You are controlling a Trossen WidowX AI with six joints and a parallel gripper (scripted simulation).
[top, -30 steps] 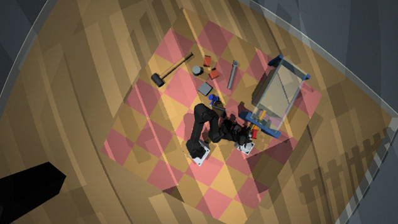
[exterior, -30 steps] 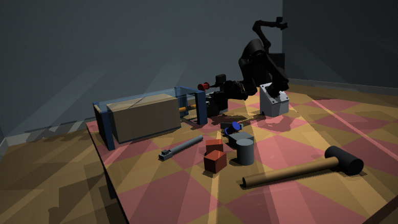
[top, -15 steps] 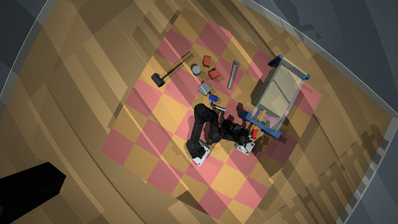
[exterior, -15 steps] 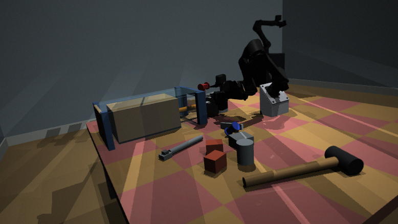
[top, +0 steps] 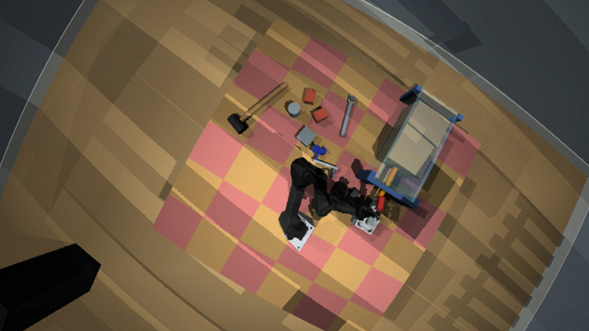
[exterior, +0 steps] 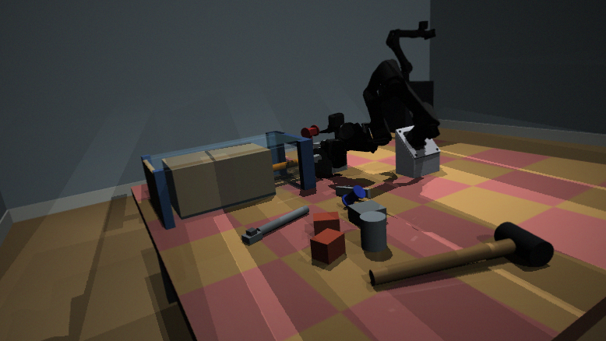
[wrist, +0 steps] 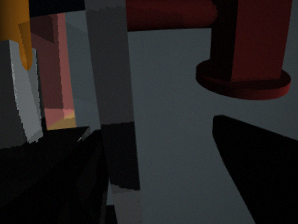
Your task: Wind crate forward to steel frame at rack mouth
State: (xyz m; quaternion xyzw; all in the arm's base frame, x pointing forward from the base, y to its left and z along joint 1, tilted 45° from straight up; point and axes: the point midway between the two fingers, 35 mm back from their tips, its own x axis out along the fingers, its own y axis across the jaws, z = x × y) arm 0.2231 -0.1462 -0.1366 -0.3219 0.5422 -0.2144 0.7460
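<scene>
Now: gripper tip 1 cm to the right of the grey crank arm, 1 cm short of it and 1 cm above it. Also, from my gripper tip: grey winch (10 cm below, 6 cm behind, 2 cm to the right); then blue-knobbed winch handle (30 cm to the left, 11 cm below, 8 cm ahead); then red knob (5 cm ahead, 2 cm to the left, 2 cm above).
</scene>
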